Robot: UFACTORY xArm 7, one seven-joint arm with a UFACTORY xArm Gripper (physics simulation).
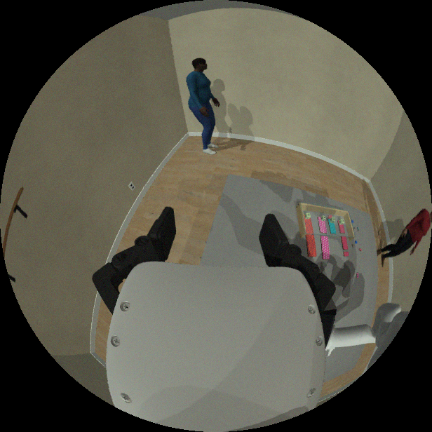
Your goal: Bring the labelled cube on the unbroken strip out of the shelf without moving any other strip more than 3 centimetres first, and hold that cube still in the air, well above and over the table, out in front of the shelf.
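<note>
The small shelf (301, 220), a pale wooden frame, stands on the grey table top (255, 200) at right. Small pale cubes sit at the strips' far ends; their labels are too small to read. A red-orange strip (311, 244) at the left looks continuous. A pink dotted strip (325, 248) seems parted near the shelf's front edge. A short teal strip (332, 226) lies inside. A crimson strip (345, 243) at the right shows in separate pieces. Which strip is unbroken is hard to confirm at this size. My gripper (218, 222) is open and empty, far from the shelf.
Small blue and red bits lie right of the shelf. A person in blue (201, 95) stands by the far wall, and a person in red (419, 229) is at the right edge. Part of a white robot arm (352, 336) shows at lower right. A wooden rail (12, 220) is at left.
</note>
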